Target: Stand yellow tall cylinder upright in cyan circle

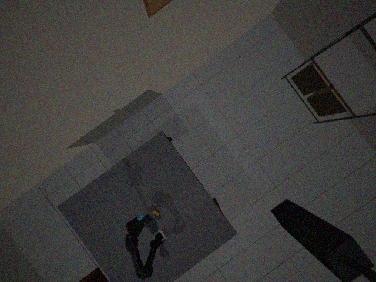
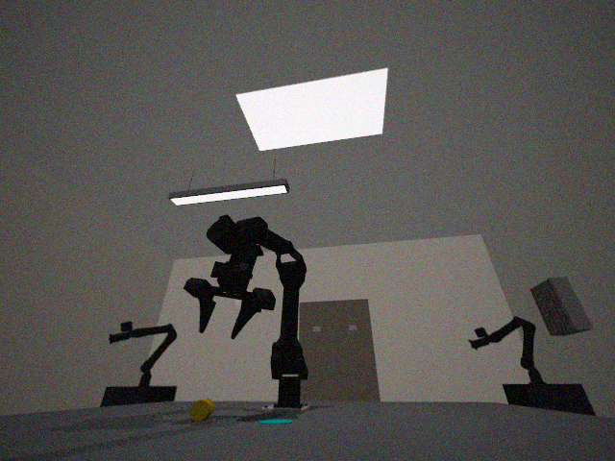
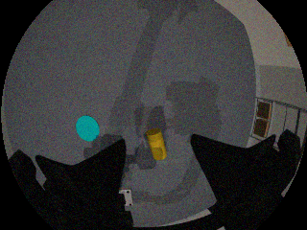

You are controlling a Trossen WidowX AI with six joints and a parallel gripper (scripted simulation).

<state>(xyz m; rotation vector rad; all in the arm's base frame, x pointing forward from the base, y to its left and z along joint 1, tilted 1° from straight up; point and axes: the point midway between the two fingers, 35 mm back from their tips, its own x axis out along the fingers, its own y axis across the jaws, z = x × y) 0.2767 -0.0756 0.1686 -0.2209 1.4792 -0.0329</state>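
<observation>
The yellow tall cylinder is 12 cm below my gripper tip, 7 cm behind it and 4 cm to the right of it. From my gripper tip the other things lie so: cyan circle 14 cm below, 12 cm to the left, 4 cm behind.
</observation>
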